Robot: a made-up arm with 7 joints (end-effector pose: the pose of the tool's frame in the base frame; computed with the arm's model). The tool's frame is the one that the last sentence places.
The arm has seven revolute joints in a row. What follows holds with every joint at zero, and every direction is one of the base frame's.
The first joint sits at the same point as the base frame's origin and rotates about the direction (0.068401, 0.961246, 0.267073).
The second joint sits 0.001 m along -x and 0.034 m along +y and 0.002 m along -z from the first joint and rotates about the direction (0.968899, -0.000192, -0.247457).
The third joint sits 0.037 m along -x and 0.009 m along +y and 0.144 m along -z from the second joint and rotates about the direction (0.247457, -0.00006, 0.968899).
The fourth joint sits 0.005 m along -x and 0.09 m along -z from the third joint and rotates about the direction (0.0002, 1, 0.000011).
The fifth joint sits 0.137 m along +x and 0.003 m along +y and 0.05 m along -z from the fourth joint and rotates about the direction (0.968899, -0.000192, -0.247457).
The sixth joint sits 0.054 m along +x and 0.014 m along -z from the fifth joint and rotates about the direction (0.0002, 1, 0.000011).
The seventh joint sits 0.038 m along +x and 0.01 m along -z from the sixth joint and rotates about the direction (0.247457, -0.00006, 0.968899).
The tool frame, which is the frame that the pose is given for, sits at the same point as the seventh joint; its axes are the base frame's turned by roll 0, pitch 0.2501 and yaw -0.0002 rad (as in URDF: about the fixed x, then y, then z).
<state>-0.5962 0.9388 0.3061 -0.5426 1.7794 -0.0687 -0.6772</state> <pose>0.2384 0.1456 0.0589 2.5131 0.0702 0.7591</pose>
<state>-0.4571 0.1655 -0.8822 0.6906 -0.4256 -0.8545 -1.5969</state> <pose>0.2030 -0.0659 -0.3585 0.0031 -0.2553 -2.3032</pose>
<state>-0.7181 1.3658 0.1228 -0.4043 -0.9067 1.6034 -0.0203</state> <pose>0.2502 0.1800 0.0657 0.6216 0.7930 0.0606</pose>
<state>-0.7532 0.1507 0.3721 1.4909 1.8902 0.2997 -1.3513</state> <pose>0.2542 0.0971 -0.4045 0.8146 2.1241 -1.3416</pose>
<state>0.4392 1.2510 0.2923 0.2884 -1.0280 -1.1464 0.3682</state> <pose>0.1270 0.3696 -0.1051 0.3889 -0.6810 0.5314</pose>
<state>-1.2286 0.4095 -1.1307 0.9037 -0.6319 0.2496 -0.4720</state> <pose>0.4158 -0.0067 -0.2149 0.5949 0.6416 -0.9292</pose>
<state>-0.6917 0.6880 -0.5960 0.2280 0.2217 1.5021 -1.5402</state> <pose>0.3168 0.1194 -0.2210 0.0139 1.7543 -0.7743</pose>
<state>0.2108 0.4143 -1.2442 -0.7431 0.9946 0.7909 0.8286</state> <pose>0.0120 -0.0818 -0.1937 0.8247 -0.1952 0.0361</pose>
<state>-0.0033 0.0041 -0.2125 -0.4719 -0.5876 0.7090 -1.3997</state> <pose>0.1829 -0.0181 -0.2183 -0.8498 0.0667 -1.8037</pose>
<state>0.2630 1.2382 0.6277 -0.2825 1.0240 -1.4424 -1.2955</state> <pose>0.1721 0.2481 -0.0456 -2.2125 -0.6552 1.7289</pose>
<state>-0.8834 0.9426 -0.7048 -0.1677 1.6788 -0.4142 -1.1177</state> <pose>0.3179 0.0422 -0.1070 -2.9435 -0.3838 0.7445</pose>
